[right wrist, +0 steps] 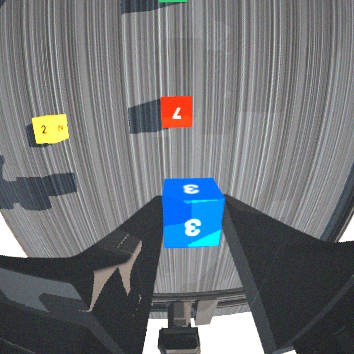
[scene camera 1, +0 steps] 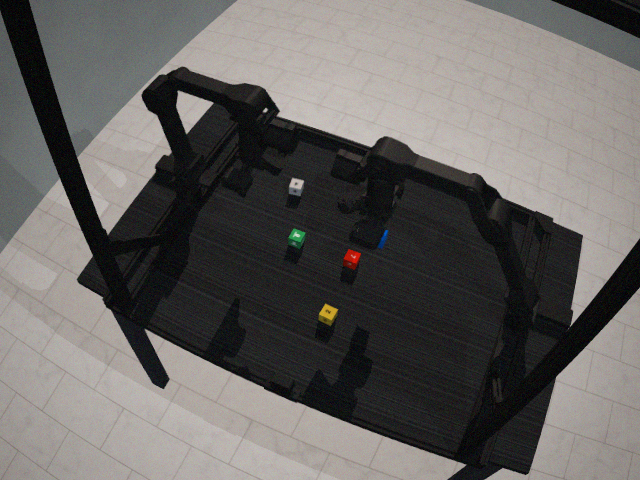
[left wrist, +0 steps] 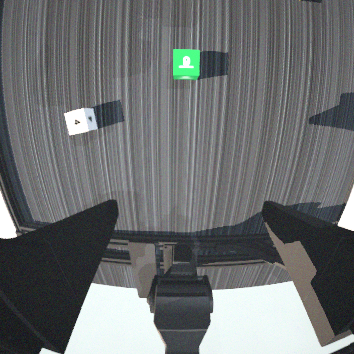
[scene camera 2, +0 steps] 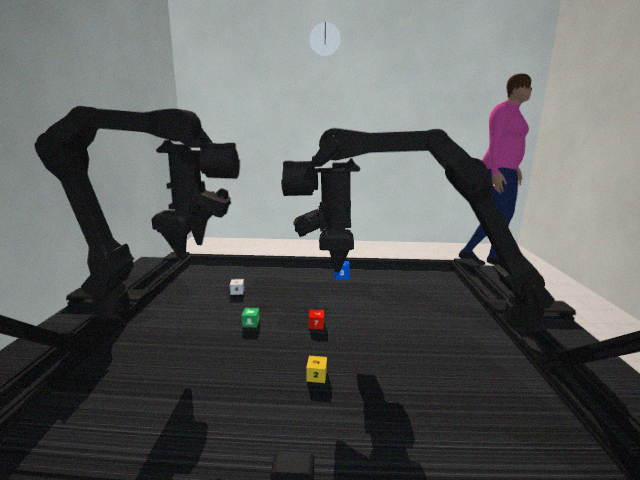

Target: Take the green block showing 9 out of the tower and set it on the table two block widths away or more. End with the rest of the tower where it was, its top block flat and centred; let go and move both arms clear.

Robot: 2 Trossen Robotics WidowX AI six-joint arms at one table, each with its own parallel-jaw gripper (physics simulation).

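Places are measured from the left arm's base along level axes (x ahead, y right, z down), in millimetres.
Pixels of known places: left gripper, fingertip midpoint: (scene camera 1: 252,183) (left wrist: 191,208) (scene camera 2: 191,252); right gripper, fingertip midpoint: (right wrist: 191,201) (scene camera 2: 337,268); left arm's base, link origin: (scene camera 1: 188,195) (left wrist: 179,255) (scene camera 2: 112,310); right arm's base, link origin: (right wrist: 178,305) (scene camera 1: 516,323) (scene camera 2: 522,323).
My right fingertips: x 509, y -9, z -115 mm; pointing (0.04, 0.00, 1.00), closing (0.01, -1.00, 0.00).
Ahead of a thing's pixels: the offset from my right fingertips to its top centre.
The green block {dz +105, dx -189, dy +7 mm} (scene camera 1: 296,238) (scene camera 2: 250,317) (left wrist: 186,63) stands alone on the table; its underlined 9 shows in the left wrist view. The red block showing 7 {dz +105, dx -43, dy +6 mm} (scene camera 1: 352,259) (scene camera 2: 316,319) (right wrist: 176,112) stands apart from it, one block high, with no block on top. My left gripper (scene camera 1: 249,187) (scene camera 2: 191,249) (left wrist: 191,208) is open and empty, raised above the table at the left. My right gripper (scene camera 1: 375,240) (scene camera 2: 341,265) (right wrist: 191,201) is shut on the blue block showing 3 {dz -12, dx +9, dy +0 mm} (scene camera 1: 383,238) (scene camera 2: 343,272) (right wrist: 192,223), held in the air beyond the red block in scene camera 2.
A white block {dz +105, dx -261, dy -144 mm} (scene camera 1: 296,187) (scene camera 2: 236,287) (left wrist: 80,121) lies behind the green one in scene camera 2. A yellow block showing 2 {dz +105, dx -34, dy +170 mm} (scene camera 1: 328,314) (scene camera 2: 316,369) (right wrist: 50,129) lies in front of the red one. Dark frame posts stand around the table. A person (scene camera 2: 509,134) is behind it.
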